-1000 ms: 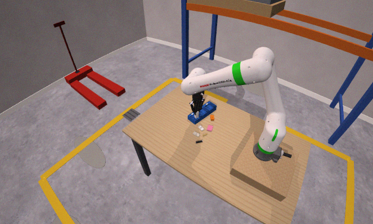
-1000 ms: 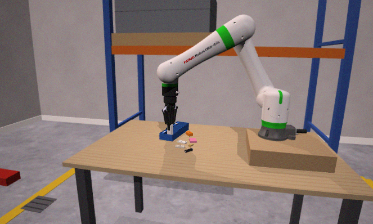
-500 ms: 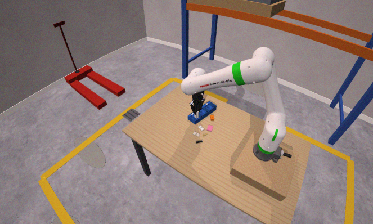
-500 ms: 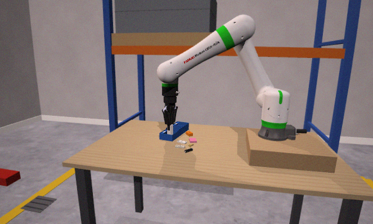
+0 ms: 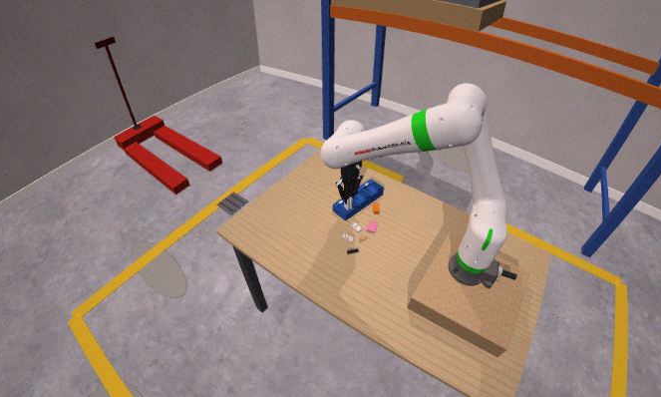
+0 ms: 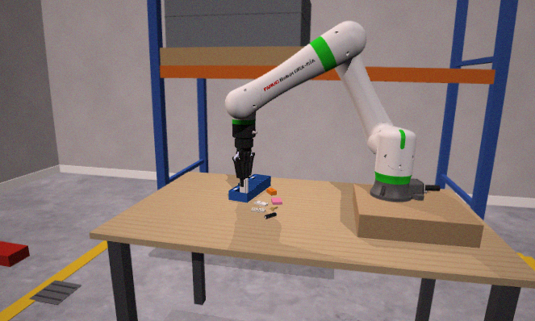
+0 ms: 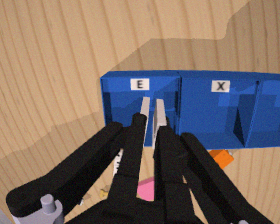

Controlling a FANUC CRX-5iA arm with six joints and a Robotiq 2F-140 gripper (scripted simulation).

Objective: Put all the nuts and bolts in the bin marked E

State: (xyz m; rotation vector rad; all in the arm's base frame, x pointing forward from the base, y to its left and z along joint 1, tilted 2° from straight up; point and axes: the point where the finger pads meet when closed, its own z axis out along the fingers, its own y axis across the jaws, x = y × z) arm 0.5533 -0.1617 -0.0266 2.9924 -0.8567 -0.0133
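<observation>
The brass piece lies 130 mm to the left of my hand, 120 mm behind it and 40 mm below it. Also, from my hand: orange block: 110 mm behind, 60 mm to the right, 40 mm below; blue bin row: 70 mm to the right, 30 mm below, 30 mm behind; pink block: 140 mm behind, 50 mm to the left, 40 mm below.
</observation>
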